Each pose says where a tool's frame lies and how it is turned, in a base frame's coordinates. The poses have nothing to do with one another.
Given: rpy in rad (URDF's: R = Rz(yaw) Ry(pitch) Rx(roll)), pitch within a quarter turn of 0, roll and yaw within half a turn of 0; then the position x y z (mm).
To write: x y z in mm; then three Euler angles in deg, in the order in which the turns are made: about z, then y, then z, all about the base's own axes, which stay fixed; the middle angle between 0 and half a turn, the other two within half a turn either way. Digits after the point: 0 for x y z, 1 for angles.
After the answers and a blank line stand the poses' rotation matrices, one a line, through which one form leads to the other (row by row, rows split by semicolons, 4 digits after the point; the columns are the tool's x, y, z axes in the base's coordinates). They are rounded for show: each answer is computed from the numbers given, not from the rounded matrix.
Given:
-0.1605, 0.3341, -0.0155, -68, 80, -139
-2.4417, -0.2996, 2.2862, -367, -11, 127
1.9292, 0.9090, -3.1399, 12, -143, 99
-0.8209, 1.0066, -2.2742, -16, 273, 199
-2.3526, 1.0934, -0.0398, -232, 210, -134
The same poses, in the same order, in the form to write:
-68, 80, -139, -24.7, 21.2, 25.4
-367, -11, 127, -115.6, 137.0, -158.3
12, -143, 99, 36.1, 102.4, 73.6
-16, 273, 199, -24.8, 68.6, -78.5
-232, 210, -134, -20.2, 108.9, 129.1

0.9446 -0.0371 0.3261; -0.0146 0.9878 0.1548; -0.3279 -0.1510 0.9326
-0.6267 0.4527 -0.6343; 0.7212 0.6452 -0.2521; 0.2951 -0.6154 -0.7308
-0.6145 -0.7394 0.2751; -0.0010 0.3495 0.9369; -0.7889 0.5755 -0.2156
-0.3459 0.9198 0.1855; -0.4078 0.0307 -0.9125; -0.8450 -0.3913 0.3645
0.4591 -0.6578 -0.5971; -0.0183 -0.6789 0.7340; -0.8882 -0.3261 -0.3237

